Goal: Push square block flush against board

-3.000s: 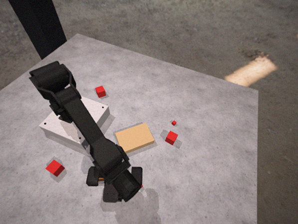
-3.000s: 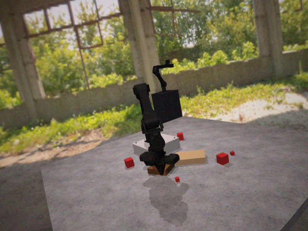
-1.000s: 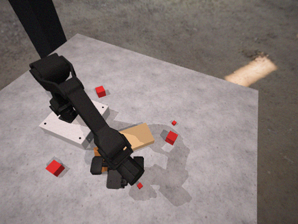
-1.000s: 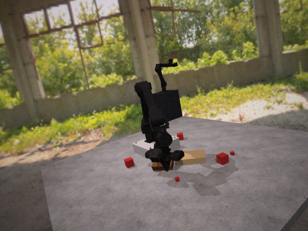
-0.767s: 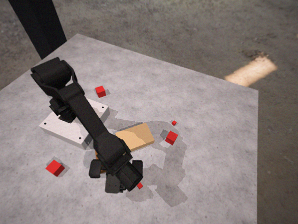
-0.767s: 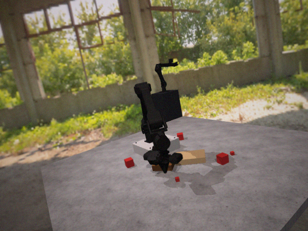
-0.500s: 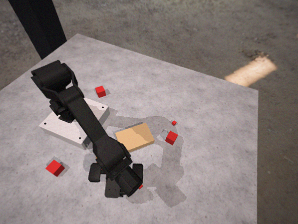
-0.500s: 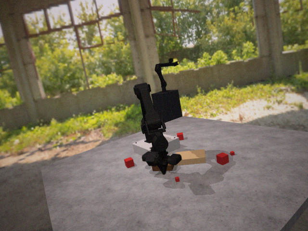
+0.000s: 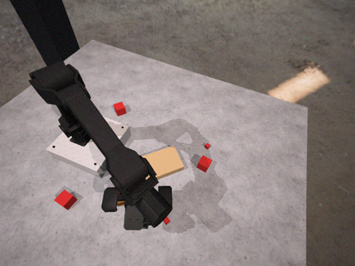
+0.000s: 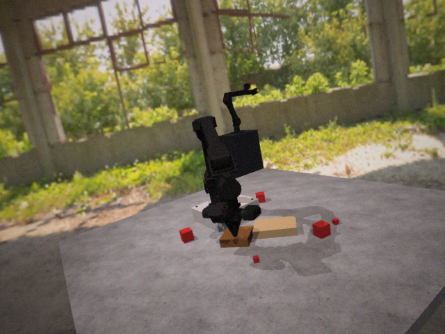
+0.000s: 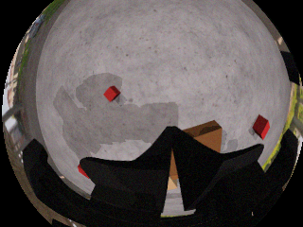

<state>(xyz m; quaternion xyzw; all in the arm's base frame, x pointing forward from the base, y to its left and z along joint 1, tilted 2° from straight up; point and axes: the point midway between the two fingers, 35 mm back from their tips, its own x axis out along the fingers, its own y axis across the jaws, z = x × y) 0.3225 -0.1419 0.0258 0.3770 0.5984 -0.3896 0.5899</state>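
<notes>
Now: the tan board 2 cm behind my gripper tip, 18 cm to the left of it and 5 cm below it. From my gripper tip the other things lie so: orange-brown square block 8 cm behind, 5 cm to the left, 5 cm below.
</notes>
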